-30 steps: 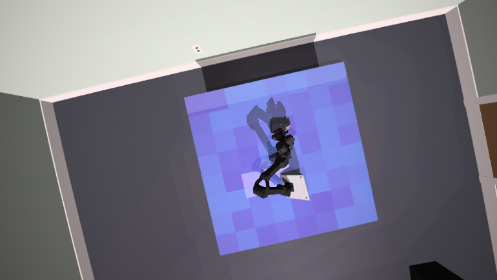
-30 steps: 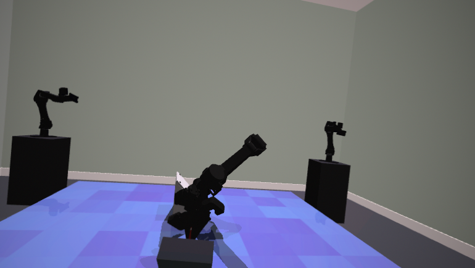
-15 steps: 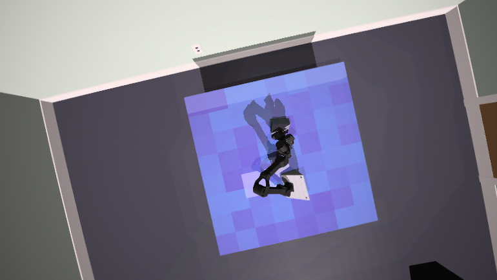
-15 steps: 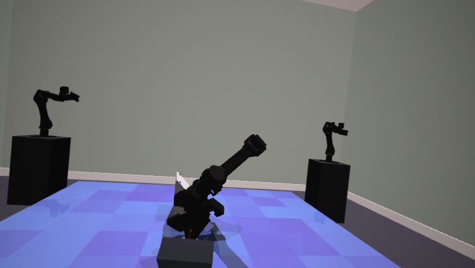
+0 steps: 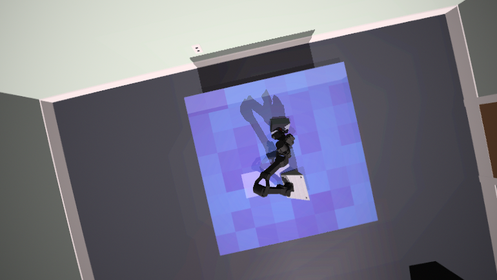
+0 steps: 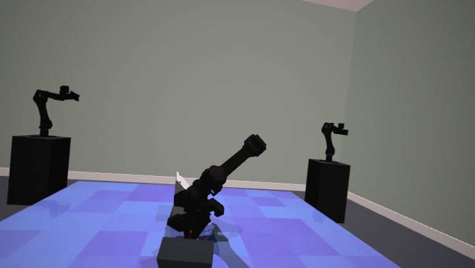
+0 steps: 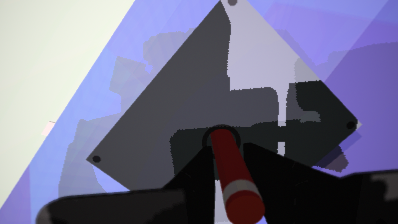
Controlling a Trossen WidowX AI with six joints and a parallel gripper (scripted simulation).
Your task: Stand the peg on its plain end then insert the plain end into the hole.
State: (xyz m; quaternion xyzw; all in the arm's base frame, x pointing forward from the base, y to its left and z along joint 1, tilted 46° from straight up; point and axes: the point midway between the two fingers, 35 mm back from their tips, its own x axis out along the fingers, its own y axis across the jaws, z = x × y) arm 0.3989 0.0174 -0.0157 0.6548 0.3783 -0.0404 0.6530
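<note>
Now: gripper tip 1 cm below the red peg and 1 cm past it. From my gripper tip the other things lie so: grey sloped panel (3 cm below, 3 cm ahead).
</note>
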